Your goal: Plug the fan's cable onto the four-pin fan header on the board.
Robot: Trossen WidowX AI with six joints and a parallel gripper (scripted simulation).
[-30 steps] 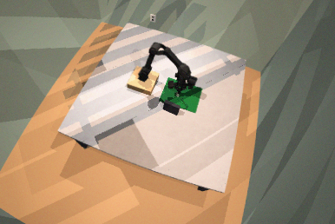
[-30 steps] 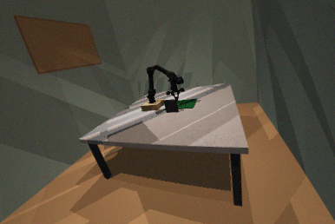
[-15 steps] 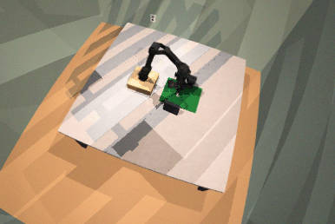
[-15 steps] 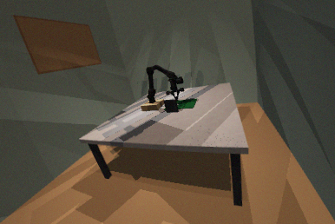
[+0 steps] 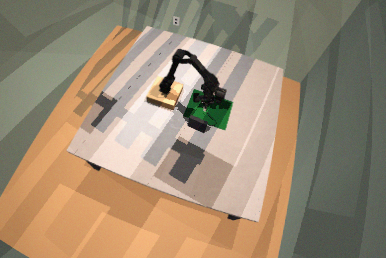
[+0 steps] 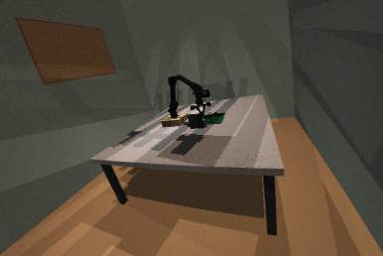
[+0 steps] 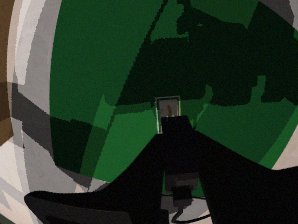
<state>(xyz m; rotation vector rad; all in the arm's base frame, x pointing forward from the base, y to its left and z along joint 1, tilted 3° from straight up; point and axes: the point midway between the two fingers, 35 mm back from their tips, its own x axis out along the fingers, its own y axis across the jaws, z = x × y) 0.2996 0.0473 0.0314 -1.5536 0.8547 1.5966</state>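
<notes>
Right now my gripper tip is 50 mm above the four-pin fan header. Also, from my gripper tip: black fan plug 10 mm above; green circuit board 60 mm below, 30 mm ahead, 20 mm to the left; black fan 160 mm to the right, 20 mm ahead, 10 mm above.
</notes>
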